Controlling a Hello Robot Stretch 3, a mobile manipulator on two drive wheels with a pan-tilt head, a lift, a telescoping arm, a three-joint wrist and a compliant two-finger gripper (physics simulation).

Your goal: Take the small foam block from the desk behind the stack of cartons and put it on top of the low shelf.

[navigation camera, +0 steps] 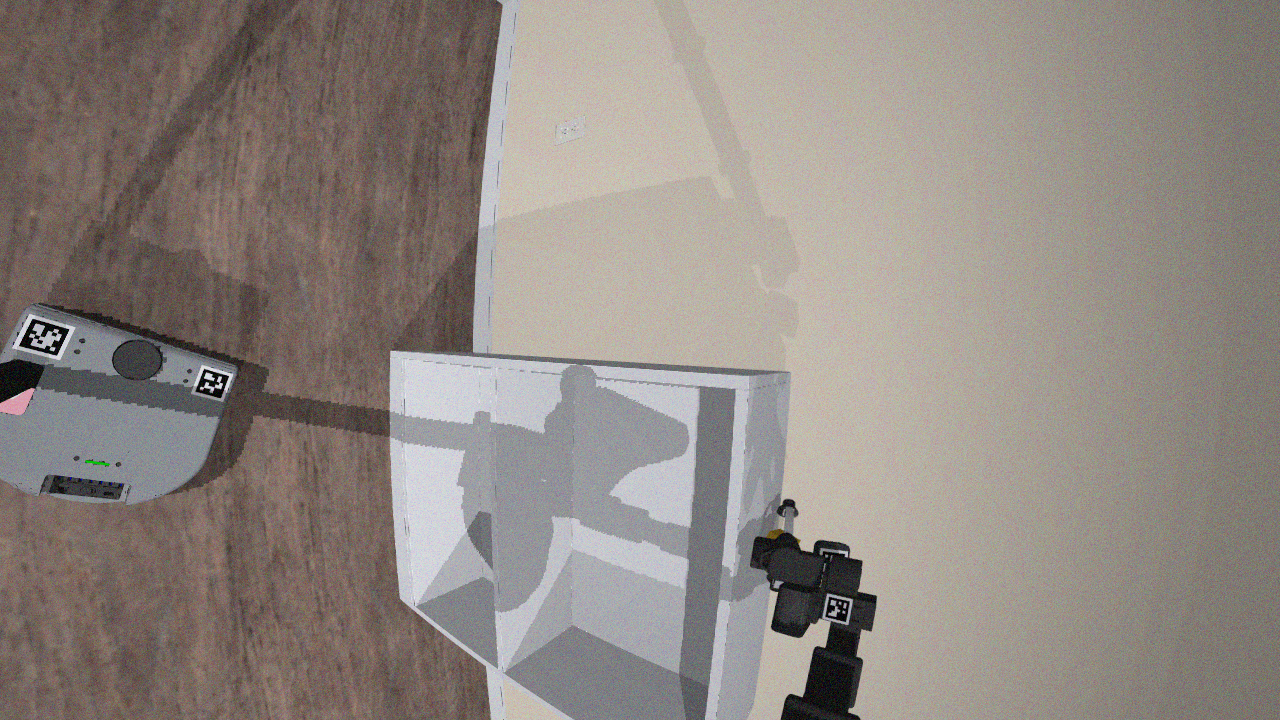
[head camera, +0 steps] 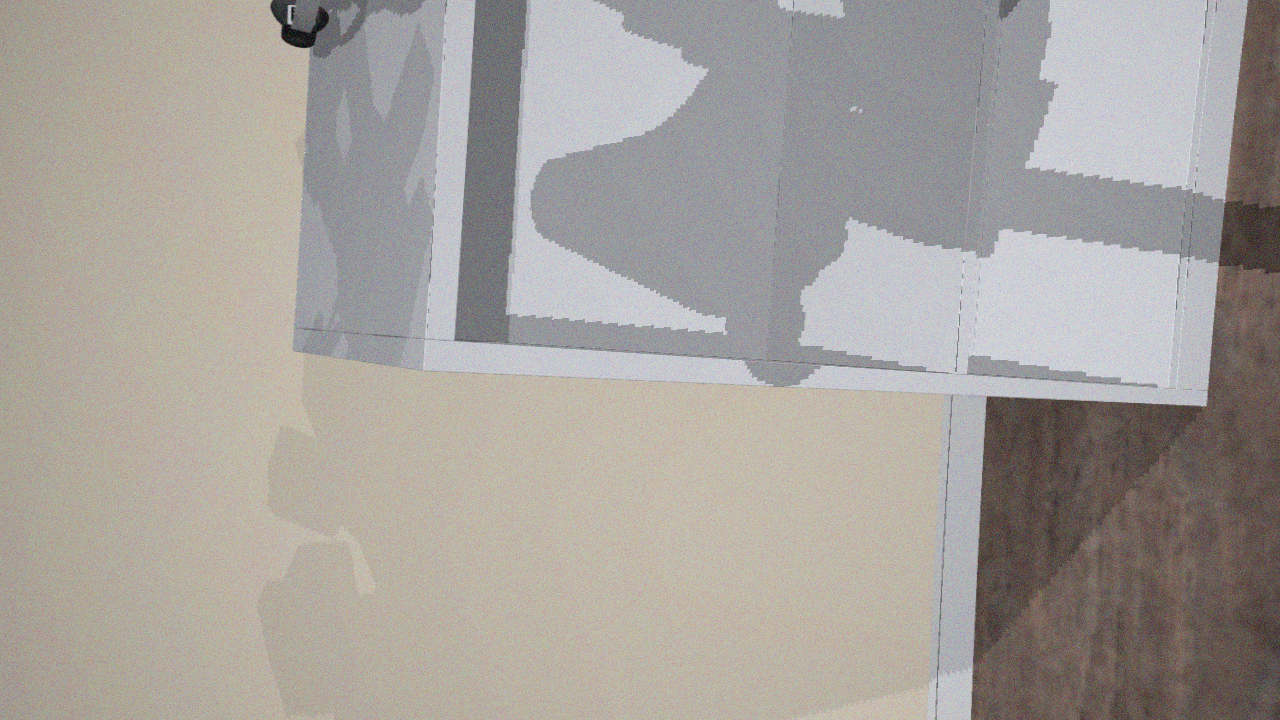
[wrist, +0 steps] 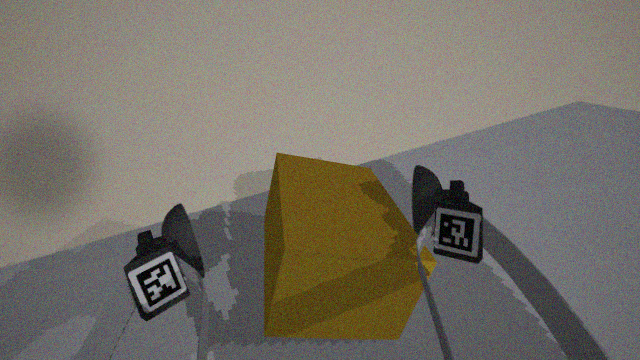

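Observation:
The yellow foam block is at the top of the low white shelf. In the wrist view it appears over the shelf's top surface, turned at an angle; its underside contact is hidden. My gripper is open around the block. A wide gap shows between the block and the left finger, while the right finger is very close to the block's side; I cannot tell if they touch. In the head view, a black fingertip shows at the upper left edge. The desk and cartons do not show.
The beige wall stands behind the shelf. The shelf's open compartments face the robot base, which stands on the wooden floor. A wall outlet is beside the shelf.

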